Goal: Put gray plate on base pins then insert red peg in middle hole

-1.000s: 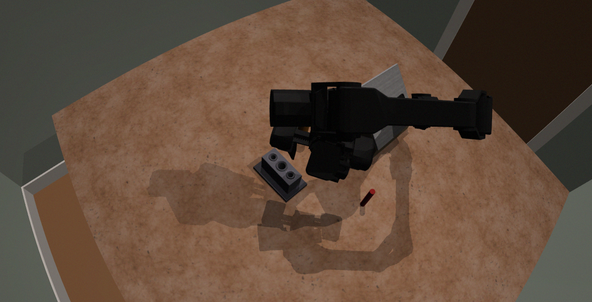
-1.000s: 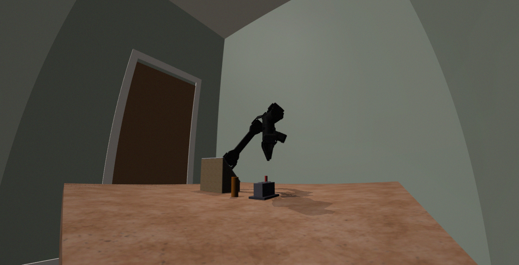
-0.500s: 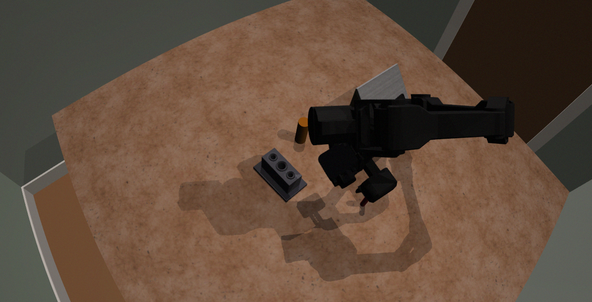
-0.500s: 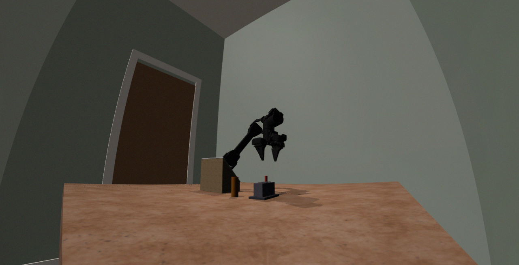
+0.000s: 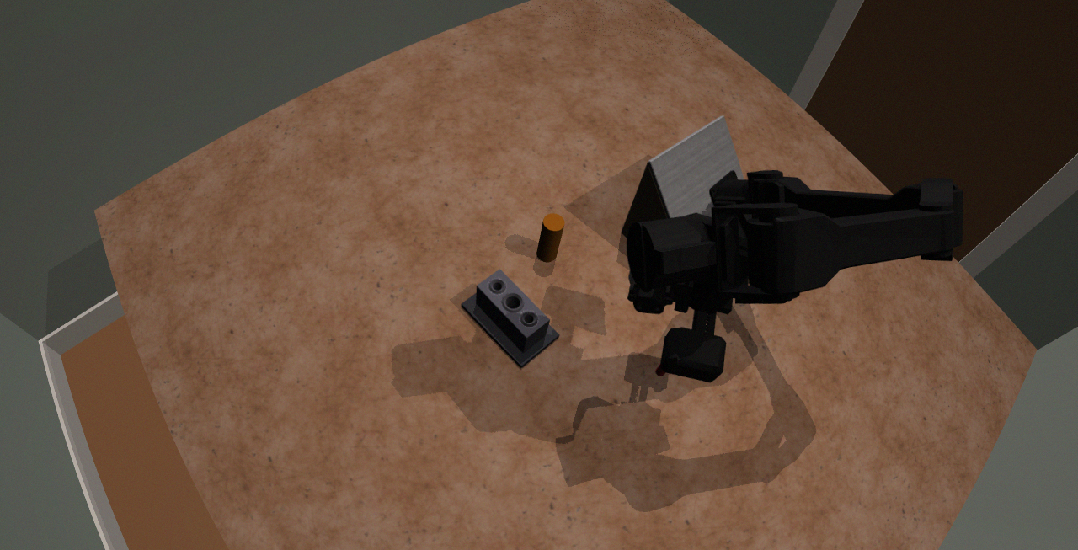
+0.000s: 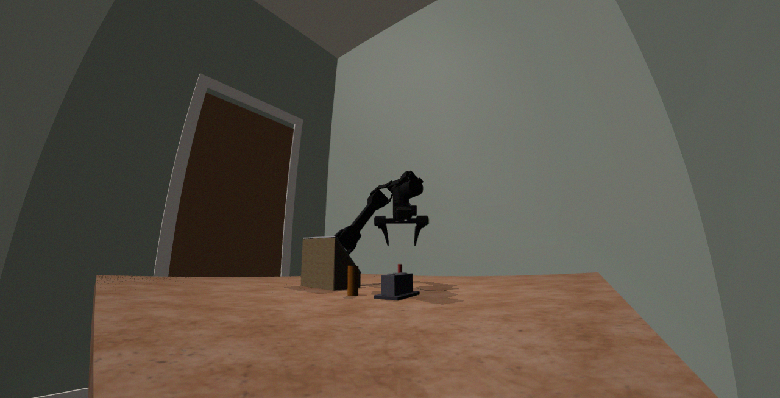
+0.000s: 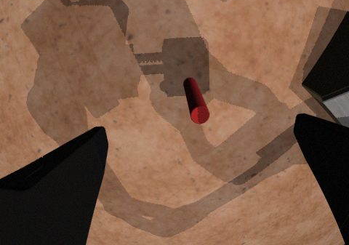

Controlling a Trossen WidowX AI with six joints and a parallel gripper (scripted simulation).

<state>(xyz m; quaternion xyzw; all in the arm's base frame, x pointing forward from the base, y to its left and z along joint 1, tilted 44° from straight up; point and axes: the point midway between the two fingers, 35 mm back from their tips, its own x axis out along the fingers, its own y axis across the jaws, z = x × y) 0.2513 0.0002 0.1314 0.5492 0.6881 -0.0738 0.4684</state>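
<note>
My gripper tip is now 10 cm above the red peg, 2 cm past it and 1 cm to the right of it. Also, from my gripper tip: dark base (17 cm to the right, 13 cm below, 9 cm ahead); orange cylinder (22 cm to the right, 10 cm below, 2 cm behind); gray plate (17 cm to the right, 10 cm below, 9 cm ahead).
</note>
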